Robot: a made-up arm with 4 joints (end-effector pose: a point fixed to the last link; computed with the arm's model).
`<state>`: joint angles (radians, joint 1 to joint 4).
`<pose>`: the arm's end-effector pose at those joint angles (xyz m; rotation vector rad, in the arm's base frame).
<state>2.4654 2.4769 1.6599 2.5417</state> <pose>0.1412 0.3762 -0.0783 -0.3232 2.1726 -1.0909</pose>
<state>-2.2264 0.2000 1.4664 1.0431</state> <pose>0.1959 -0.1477 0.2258 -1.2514 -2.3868 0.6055</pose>
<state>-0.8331 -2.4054 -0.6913 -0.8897</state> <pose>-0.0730 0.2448 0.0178 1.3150 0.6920 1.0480</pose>
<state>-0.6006 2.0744 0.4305 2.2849</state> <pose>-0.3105 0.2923 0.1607 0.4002 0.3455 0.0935</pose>
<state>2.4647 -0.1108 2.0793 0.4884</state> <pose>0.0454 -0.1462 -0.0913 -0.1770 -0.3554 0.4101</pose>
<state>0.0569 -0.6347 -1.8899 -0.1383</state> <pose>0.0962 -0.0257 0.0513 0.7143 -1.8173 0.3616</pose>
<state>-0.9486 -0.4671 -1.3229 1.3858</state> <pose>-0.0486 -0.1424 -0.0883 0.1032 -0.6153 1.5434</pose>
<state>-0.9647 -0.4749 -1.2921 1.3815</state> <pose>-0.0539 -0.1422 -0.0876 0.1416 -0.5793 1.5489</pose>
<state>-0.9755 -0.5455 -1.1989 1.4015</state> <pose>-0.0575 -0.1359 -0.0951 0.2568 -0.5356 1.6189</pose>
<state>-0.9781 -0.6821 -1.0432 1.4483</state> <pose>-0.0575 -0.1234 -0.1100 0.4472 -0.4909 1.7640</pose>
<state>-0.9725 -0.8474 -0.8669 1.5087</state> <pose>-0.0518 -0.1078 -0.1267 0.6581 -0.4583 1.9529</pose>
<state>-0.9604 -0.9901 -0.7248 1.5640</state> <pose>-0.0420 -0.0928 -0.1404 0.8219 -0.4471 2.1281</pose>
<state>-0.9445 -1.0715 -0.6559 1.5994</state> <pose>-0.0328 -0.0823 -0.1487 0.8961 -0.4598 2.2355</pose>
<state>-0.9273 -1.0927 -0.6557 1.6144</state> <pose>-0.0266 -0.0774 -0.1523 0.8907 -0.4911 2.2691</pose>
